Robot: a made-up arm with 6 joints.
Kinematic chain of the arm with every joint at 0, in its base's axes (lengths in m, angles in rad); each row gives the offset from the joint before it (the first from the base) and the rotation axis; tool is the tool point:
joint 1: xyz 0 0 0.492 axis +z
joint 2: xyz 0 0 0 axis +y
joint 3: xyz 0 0 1.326 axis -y
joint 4: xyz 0 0 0 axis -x
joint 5: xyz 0.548 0 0 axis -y
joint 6: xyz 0 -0.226 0 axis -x
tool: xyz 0 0 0
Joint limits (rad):
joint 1: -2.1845..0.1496
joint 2: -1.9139..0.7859
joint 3: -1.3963..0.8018
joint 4: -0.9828..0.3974
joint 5: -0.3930..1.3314
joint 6: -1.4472..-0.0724
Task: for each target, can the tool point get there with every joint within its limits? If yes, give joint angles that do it. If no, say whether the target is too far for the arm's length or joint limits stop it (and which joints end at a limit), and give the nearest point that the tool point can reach.
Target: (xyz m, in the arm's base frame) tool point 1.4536 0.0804 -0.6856
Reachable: no: joint limits stop it (at a limit: joint 1, joint 2, joint 3, joint 4) | nearest point 0.2888 0.6277 0.1537 | short by 1.536 m
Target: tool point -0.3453 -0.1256 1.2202
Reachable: yes | joints -0.2340 -0.5481 -1.1761 -0.4625 0.8675 -1.1156
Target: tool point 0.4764 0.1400 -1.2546
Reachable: no: joint limits stop it (at a limit: joint 1, joint 2, joint 3, joint 4) | nearest point 0.2888 0.6277 0.1537 | short by 1.502 m
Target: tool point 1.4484 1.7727 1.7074
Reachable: no: too far | nearest point 0.7492 1.4254 1.3419 | short by 0.862 m
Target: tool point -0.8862 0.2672 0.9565
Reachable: yes | joints -0.5098 -1.4989 -0.5840 -0.4911 0.1315 -0.8988
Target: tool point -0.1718 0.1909 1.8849
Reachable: yes | joints -1.7223 -0.5249 0.1242 -0.4971 0.4355 -0.9392
